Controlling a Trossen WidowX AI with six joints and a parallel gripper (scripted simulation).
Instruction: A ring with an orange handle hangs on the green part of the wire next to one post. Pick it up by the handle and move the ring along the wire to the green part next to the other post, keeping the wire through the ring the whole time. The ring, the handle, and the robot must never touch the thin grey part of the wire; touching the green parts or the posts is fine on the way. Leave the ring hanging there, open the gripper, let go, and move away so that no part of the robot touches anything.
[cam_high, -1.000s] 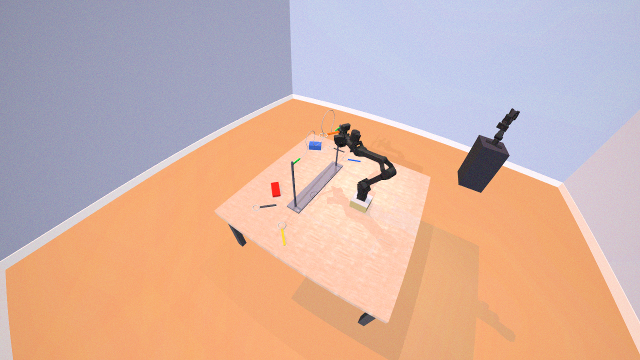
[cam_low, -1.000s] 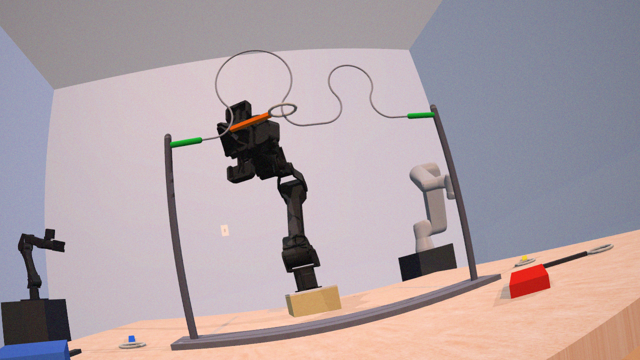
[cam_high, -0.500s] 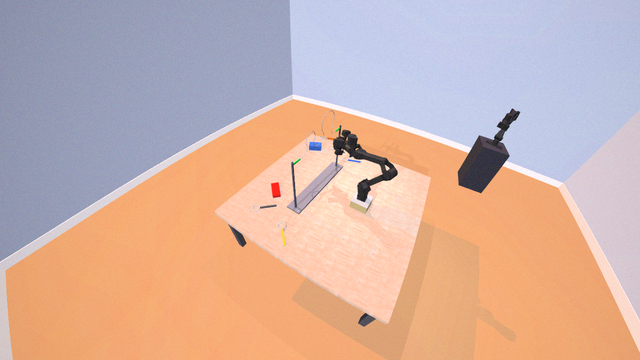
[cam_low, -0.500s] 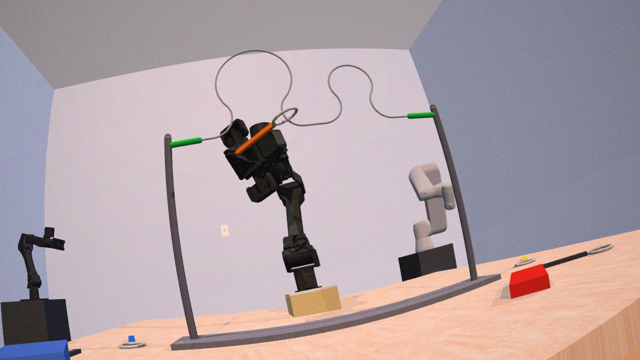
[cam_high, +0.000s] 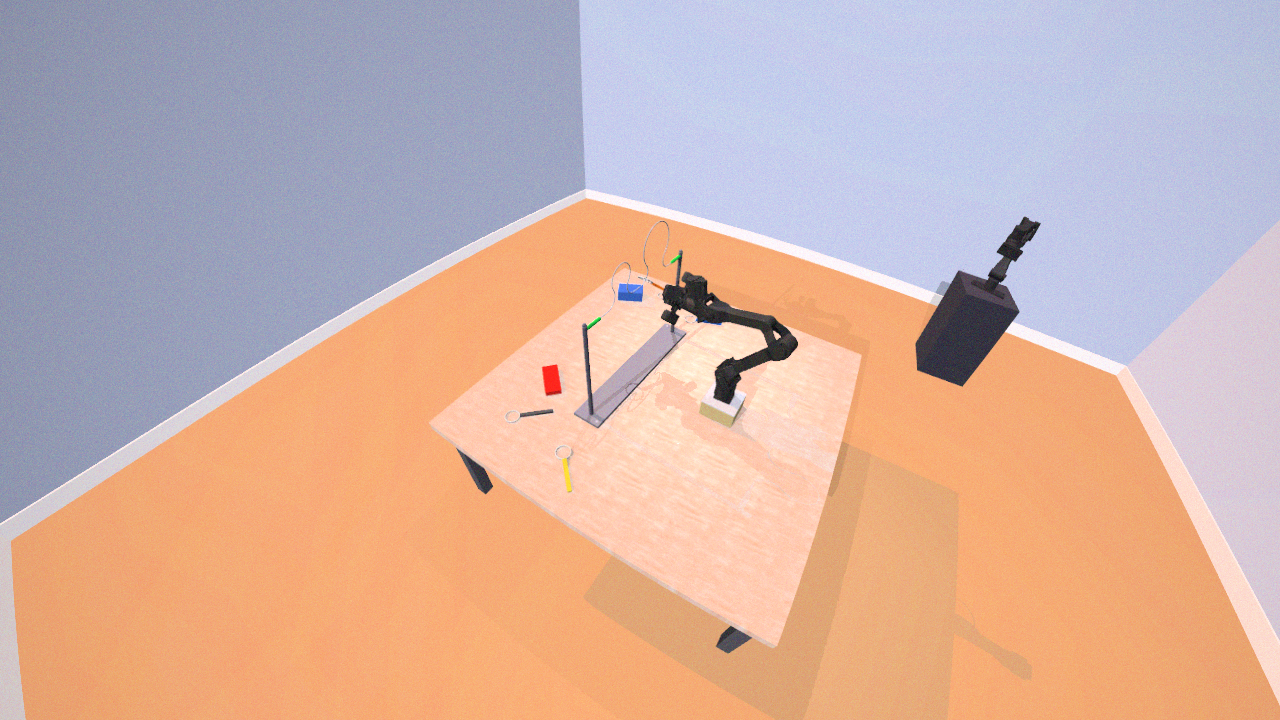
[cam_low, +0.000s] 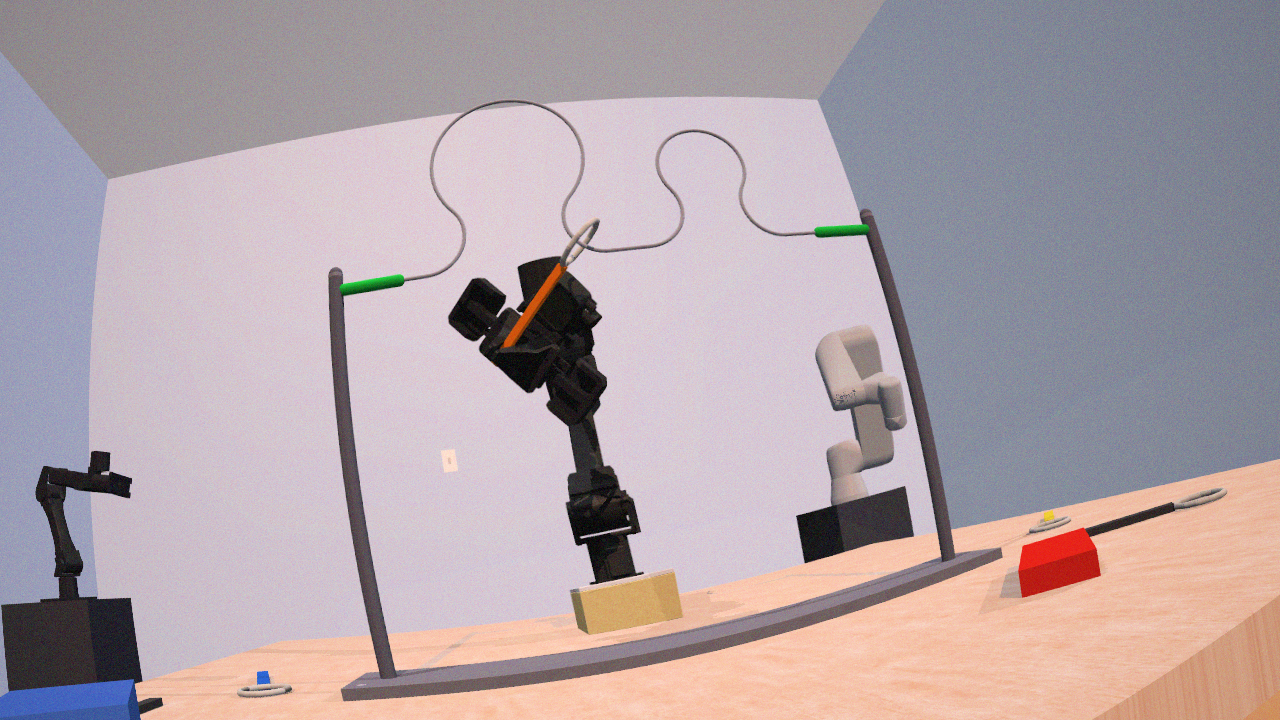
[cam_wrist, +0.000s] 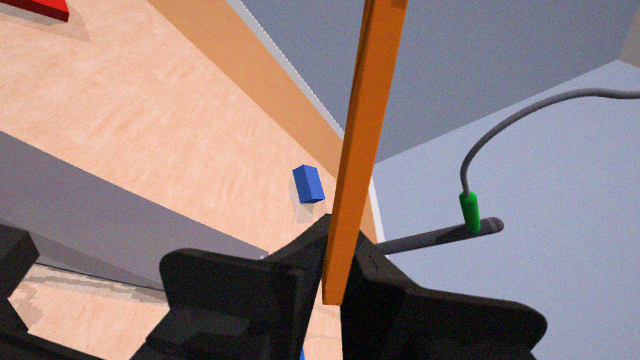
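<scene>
The wire rig is 5 cm ahead of my gripper tip, 13 cm to the left of it and 2 cm below it. Round my gripper tip: orange-handled ring 2 cm ahead, 7 cm to the left, 6 cm above; then blue block 32 cm ahead, 32 cm to the right, 29 cm below; then blue-handled ring 5 cm behind, 30 cm to the right, 31 cm below.
</scene>
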